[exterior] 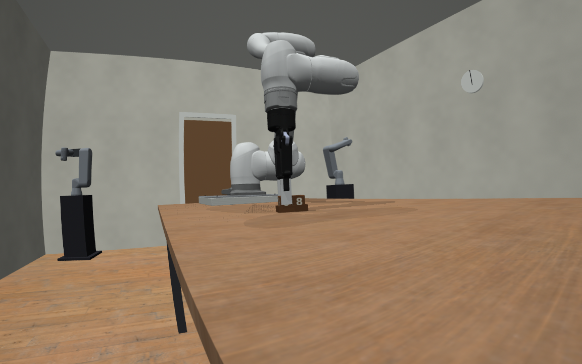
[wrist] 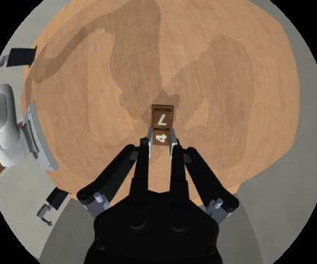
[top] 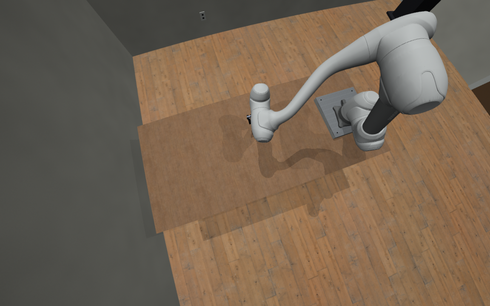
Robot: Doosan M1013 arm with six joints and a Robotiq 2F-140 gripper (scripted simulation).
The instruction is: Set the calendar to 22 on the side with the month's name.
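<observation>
My hand is 20 mm to the right of the calendar tray and 40 mm above it.
</observation>
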